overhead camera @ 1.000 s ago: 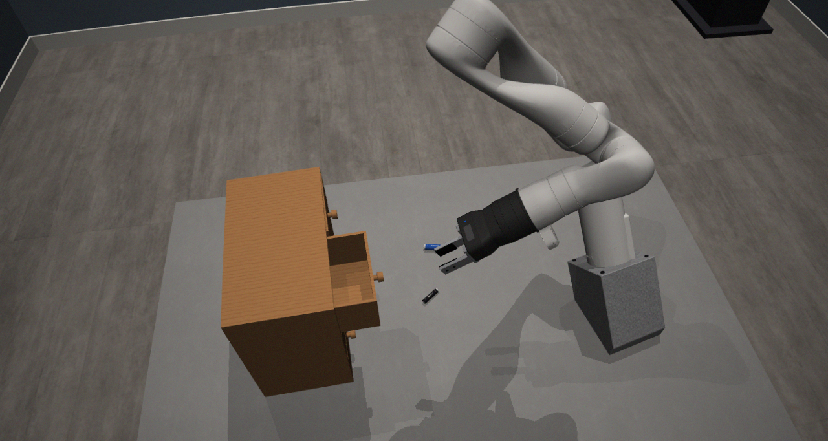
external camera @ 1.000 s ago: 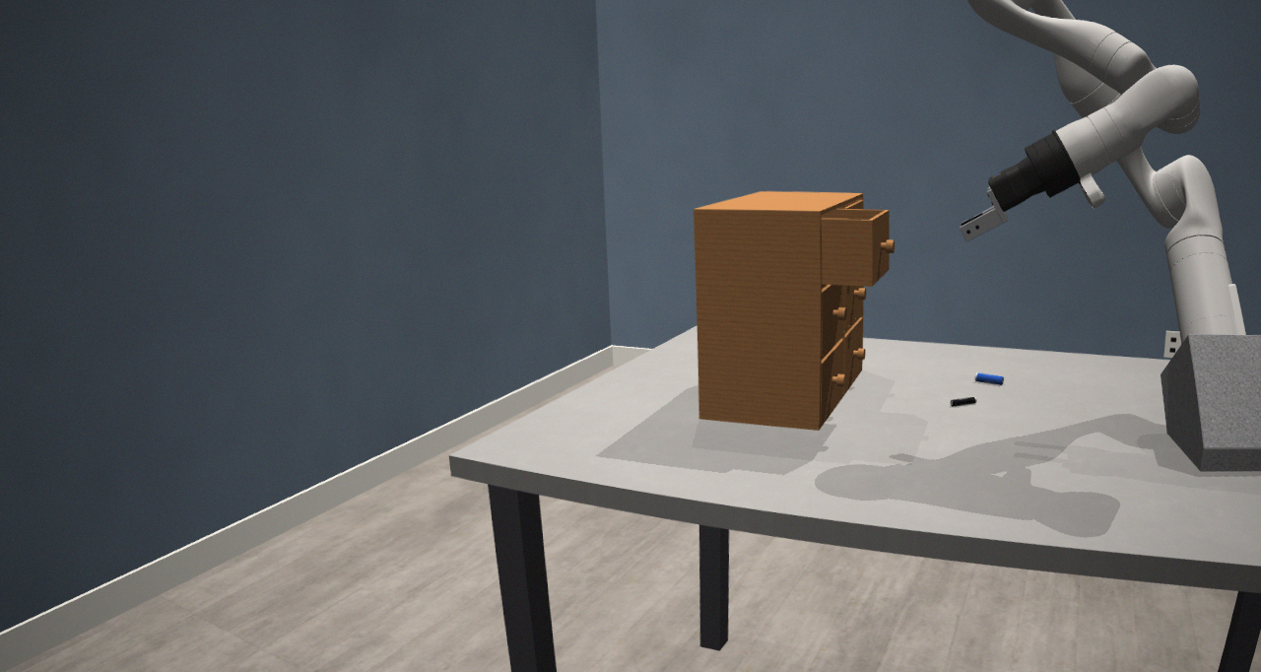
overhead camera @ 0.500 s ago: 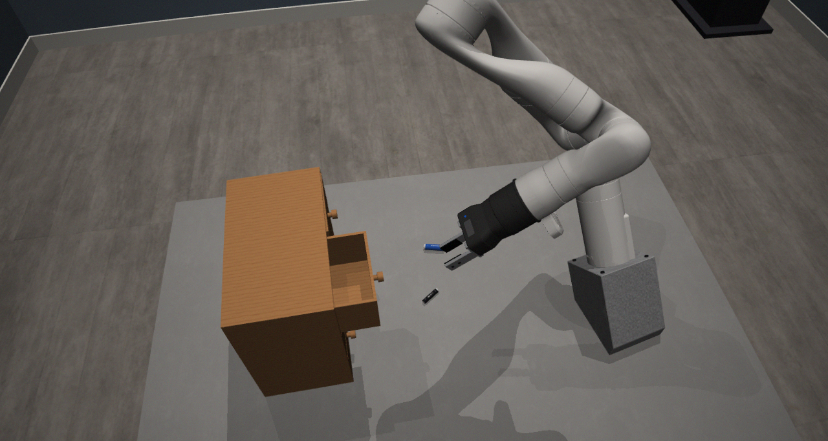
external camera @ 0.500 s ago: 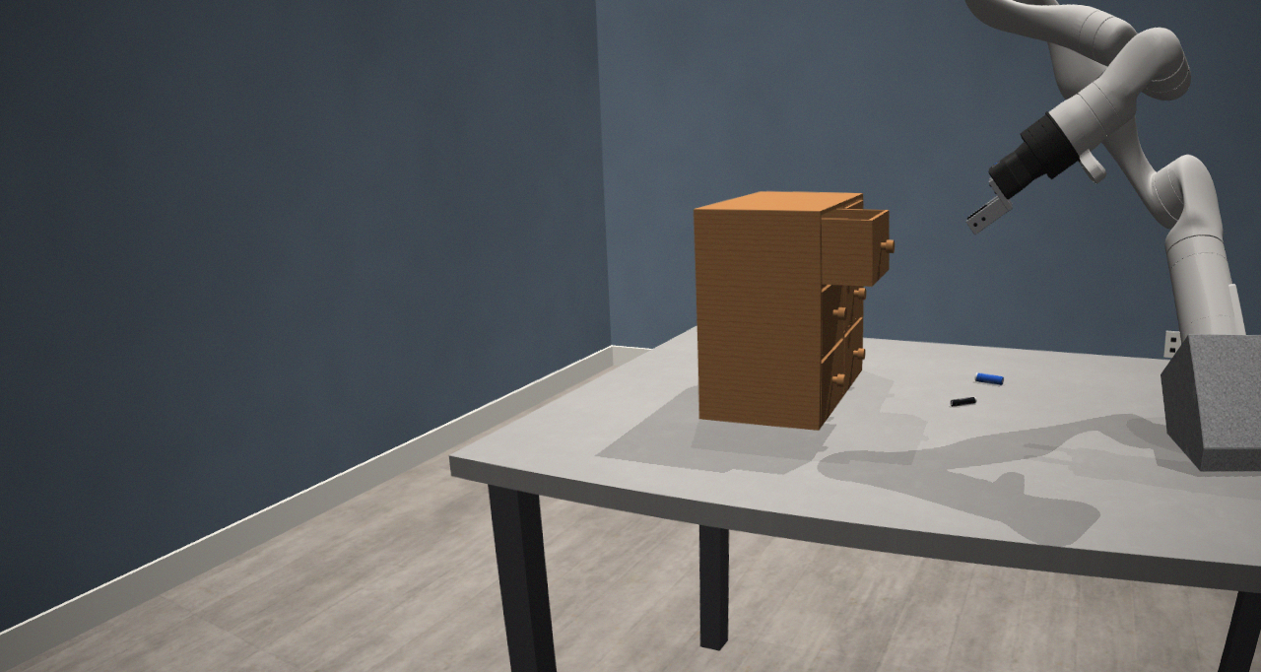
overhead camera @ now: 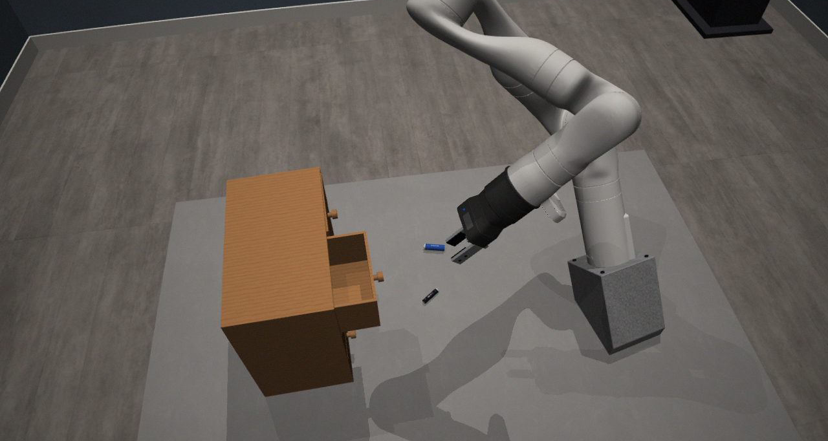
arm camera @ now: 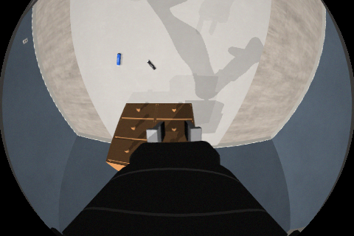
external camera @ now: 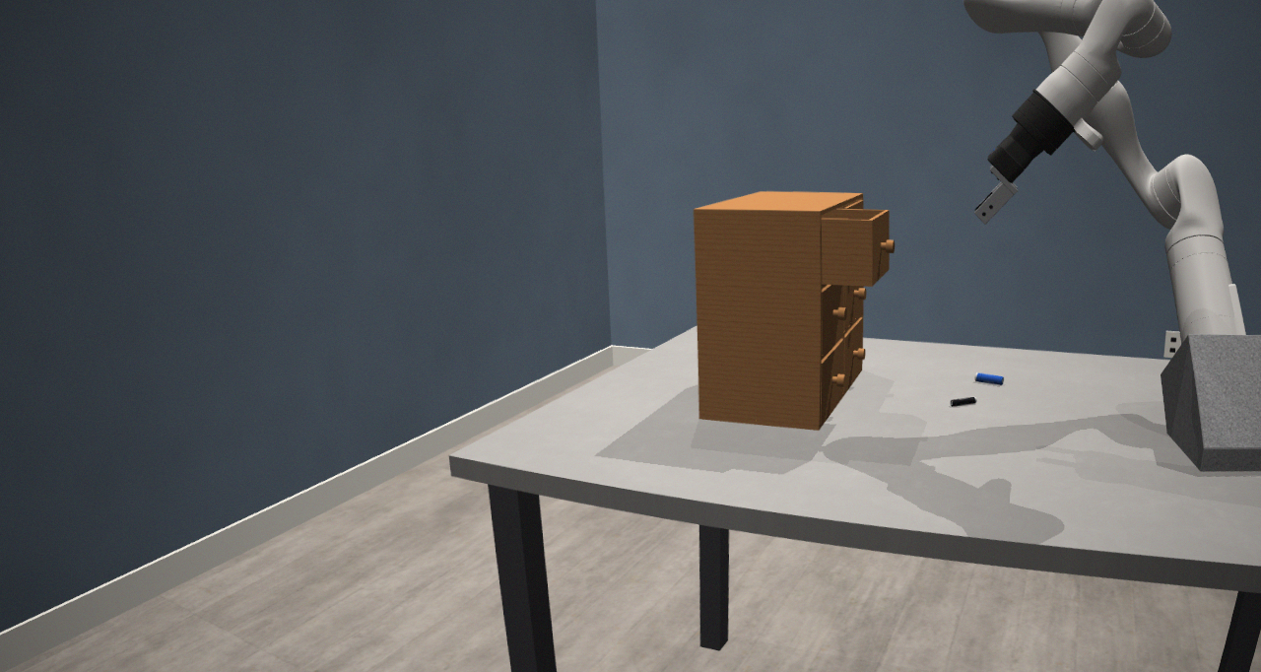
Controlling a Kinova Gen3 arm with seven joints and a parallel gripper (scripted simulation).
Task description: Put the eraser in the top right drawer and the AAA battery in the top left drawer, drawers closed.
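Right now the thin black battery is 300 mm below my hand, 90 mm to the right of it and 30 mm ahead of it. The rest, counted from my hand: thicker blue battery: 300 mm below, 210 mm to the right; white eraser: 350 mm ahead, 130 mm to the right, 90 mm below.
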